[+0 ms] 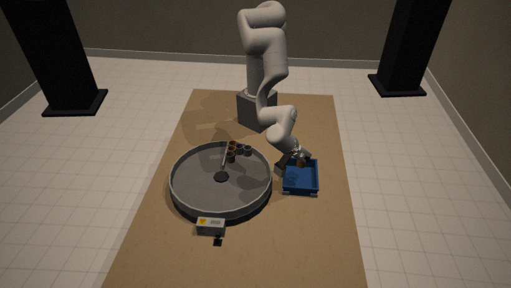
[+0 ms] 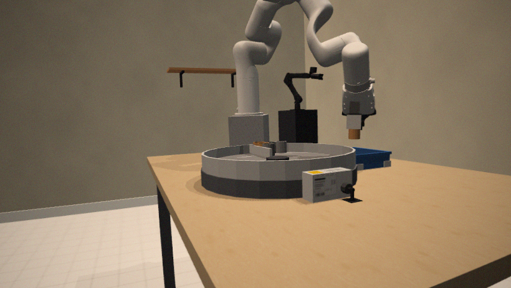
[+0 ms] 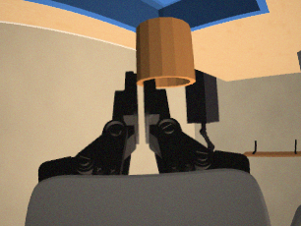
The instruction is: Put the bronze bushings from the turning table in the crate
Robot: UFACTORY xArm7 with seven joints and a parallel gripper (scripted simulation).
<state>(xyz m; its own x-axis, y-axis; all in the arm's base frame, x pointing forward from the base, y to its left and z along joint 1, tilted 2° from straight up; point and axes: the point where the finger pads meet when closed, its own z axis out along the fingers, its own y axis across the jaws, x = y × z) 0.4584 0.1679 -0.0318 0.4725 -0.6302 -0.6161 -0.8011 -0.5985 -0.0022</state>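
Now: hand 1 cm past the blue crate, 1 cm to the left of it and 12 cm above it. From my hand the other things lie so: grey turning table: 34 cm to the right, 9 cm below.
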